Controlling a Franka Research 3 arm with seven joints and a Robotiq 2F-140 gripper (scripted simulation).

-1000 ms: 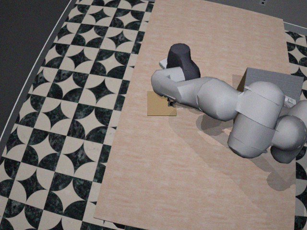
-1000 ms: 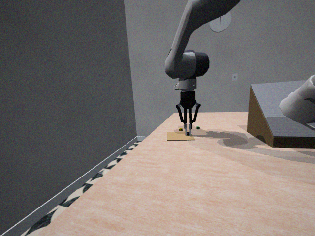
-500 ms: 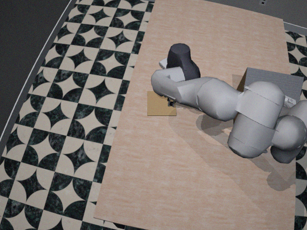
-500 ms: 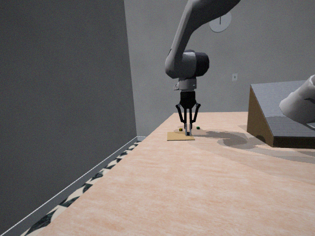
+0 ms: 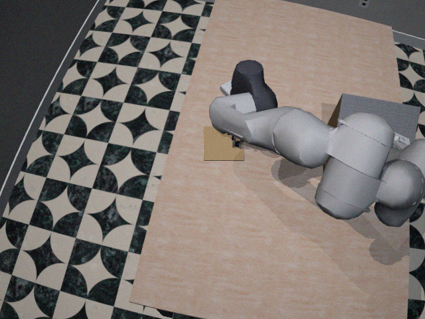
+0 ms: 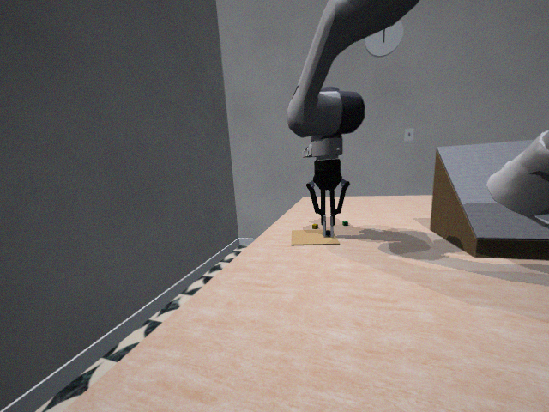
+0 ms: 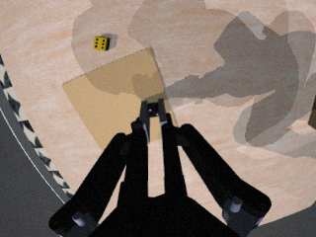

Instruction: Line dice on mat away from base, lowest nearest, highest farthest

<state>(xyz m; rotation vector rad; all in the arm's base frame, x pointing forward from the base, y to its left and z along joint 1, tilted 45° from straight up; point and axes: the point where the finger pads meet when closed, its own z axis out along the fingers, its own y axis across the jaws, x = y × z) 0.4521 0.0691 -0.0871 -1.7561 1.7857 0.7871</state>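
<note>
Right now my hand is 30 mm above the black die. Also, from my hand: yellow die 100 mm to the right, 50 mm ahead, 30 mm below; then green die 150 mm to the right, 60 mm behind, 30 mm below; then tan mat 50 mm ahead, 40 mm below.
</note>
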